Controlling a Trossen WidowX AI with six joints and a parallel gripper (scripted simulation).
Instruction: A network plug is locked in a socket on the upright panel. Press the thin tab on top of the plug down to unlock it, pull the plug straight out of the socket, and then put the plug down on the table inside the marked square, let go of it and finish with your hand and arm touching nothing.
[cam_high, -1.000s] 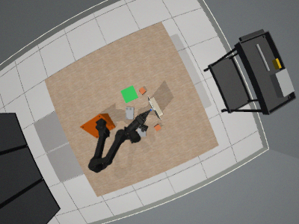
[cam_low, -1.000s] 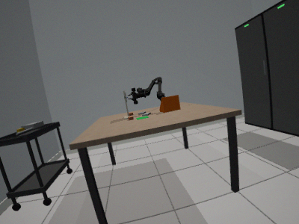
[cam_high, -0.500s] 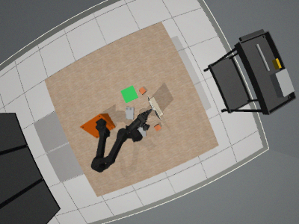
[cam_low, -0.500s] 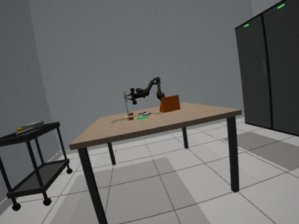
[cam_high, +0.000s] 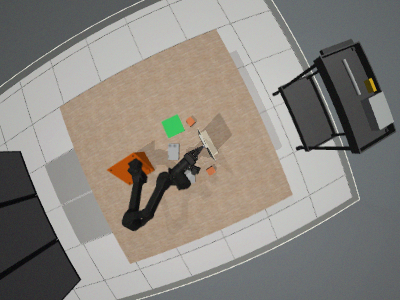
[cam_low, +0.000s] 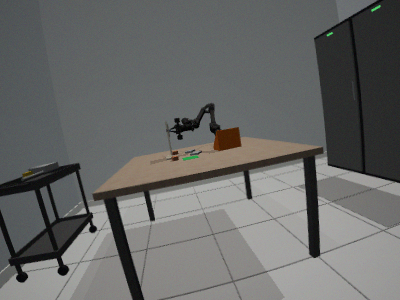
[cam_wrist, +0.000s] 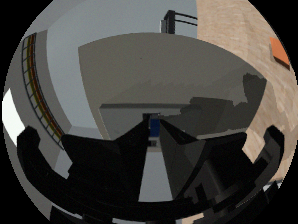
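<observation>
Right now my gripper tip is 30 mm short of the upright panel, 10 mm to the right of it and 90 mm above it. The rest, counted from my gripper tip: green marked square: 90 mm behind, 220 mm to the left, 230 mm below; then blue network plug: right at my gripper tip.
</observation>
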